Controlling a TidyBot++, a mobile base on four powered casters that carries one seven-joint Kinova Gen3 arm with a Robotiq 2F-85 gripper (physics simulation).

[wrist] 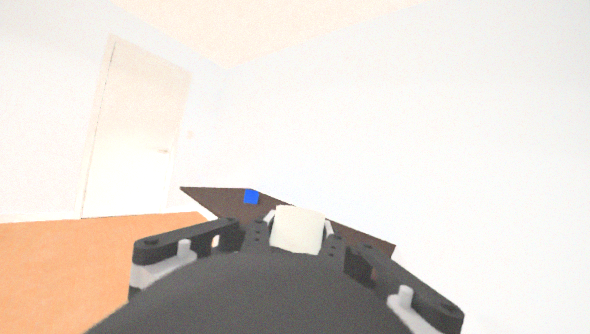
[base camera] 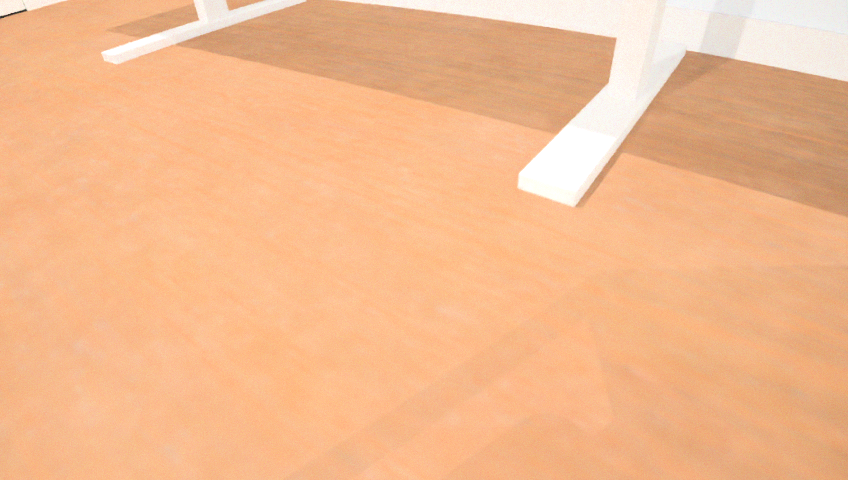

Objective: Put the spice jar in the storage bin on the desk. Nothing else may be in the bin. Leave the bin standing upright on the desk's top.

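Frame: origin at the arm's base, x ahead, y left, z up, level; metres.
Seen in the pictures: gripper, fingertip midpoint: (wrist: 298,225).
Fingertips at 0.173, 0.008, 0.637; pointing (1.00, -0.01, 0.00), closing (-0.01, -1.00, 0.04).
Observation:
Pixels of each thing's middle, then the offset from my fingertips to it, as dx, dy, dz. Level surfaces: height alone.
- spice jar, body centre: (wrist: 293,253) -0.027, +0.000, -0.014
- dark brown desk top, its level: dz -0.313
- storage bin, body centre: (wrist: 251,196) +1.248, +0.419, -0.275
- wooden floor, its level: dz -1.033
My gripper (wrist: 298,225) is shut on a cream-white, blocky thing, taken to be the spice jar (wrist: 298,235), and holds it up between the fingertips in the wrist view. The dark brown desk top (wrist: 218,199) lies beyond the gripper, which hides part of it. A small blue box, taken to be the storage bin (wrist: 251,196), stands on the desk near its far left end, ahead and a little left of the jar. Its inside cannot be seen from here. The bin and the jar do not show in the base camera view.
The desk's white legs have long feet on the wooden floor (base camera: 267,237) (wrist: 45,270): the near foot (base camera: 568,154) is right of centre in the base camera view, the other foot (base camera: 154,42) at upper left. A wall (wrist: 450,125) stands behind the desk, and a door (wrist: 135,135) at left.

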